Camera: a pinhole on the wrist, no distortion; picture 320 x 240 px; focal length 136.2 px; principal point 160.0 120.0 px. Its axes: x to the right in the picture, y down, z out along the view. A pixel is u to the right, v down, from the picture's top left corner.
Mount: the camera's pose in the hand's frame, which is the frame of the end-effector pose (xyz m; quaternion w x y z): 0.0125 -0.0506 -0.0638 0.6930 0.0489 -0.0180 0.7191
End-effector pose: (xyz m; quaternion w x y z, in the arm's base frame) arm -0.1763 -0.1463 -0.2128 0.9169 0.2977 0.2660 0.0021
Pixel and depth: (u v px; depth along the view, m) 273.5 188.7 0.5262
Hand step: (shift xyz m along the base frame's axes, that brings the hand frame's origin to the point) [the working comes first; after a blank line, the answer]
In the camera's frame: 0.4385 0.2654 0.5262

0.0916 -0.0505 0.6461
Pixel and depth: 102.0 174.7 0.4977
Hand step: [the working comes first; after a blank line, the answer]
In the camera's frame: -0.2119 0.1999 0.4977

0.0214 -0.5138 0.1894
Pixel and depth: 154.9 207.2 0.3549
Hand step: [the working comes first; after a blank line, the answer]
In the camera's frame: -0.0133 0.2272 0.3549

-0.0407 -0.2812 0.2409
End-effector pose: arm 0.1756 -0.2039 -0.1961 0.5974 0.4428 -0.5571 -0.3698
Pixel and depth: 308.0 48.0 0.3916
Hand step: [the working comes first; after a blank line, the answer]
In the camera's frame: 0.4255 -0.2070 0.3916

-0.3493 -0.1345 0.3944
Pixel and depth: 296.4 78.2 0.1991
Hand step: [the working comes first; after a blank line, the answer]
In the camera's frame: 0.1994 -0.0611 0.1991

-0.1484 -0.0444 0.1474
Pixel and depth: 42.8 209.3 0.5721
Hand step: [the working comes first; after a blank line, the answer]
In the camera's frame: -0.4923 0.3751 0.5721

-0.4731 0.0393 -0.6865
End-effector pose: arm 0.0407 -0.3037 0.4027 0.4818 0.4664 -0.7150 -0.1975
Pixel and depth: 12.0 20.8 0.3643
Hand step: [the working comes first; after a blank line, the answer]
In the camera's frame: -0.3959 -0.2653 0.3643

-0.0258 -0.5335 -0.3016
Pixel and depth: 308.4 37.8 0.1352
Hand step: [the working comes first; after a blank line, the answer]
In the camera's frame: 0.1473 -0.0816 0.1352

-0.1218 -0.0529 0.0740
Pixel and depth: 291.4 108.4 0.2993
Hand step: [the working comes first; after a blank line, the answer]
In the camera's frame: 0.2888 -0.0255 0.2993

-0.3314 0.0230 0.0552
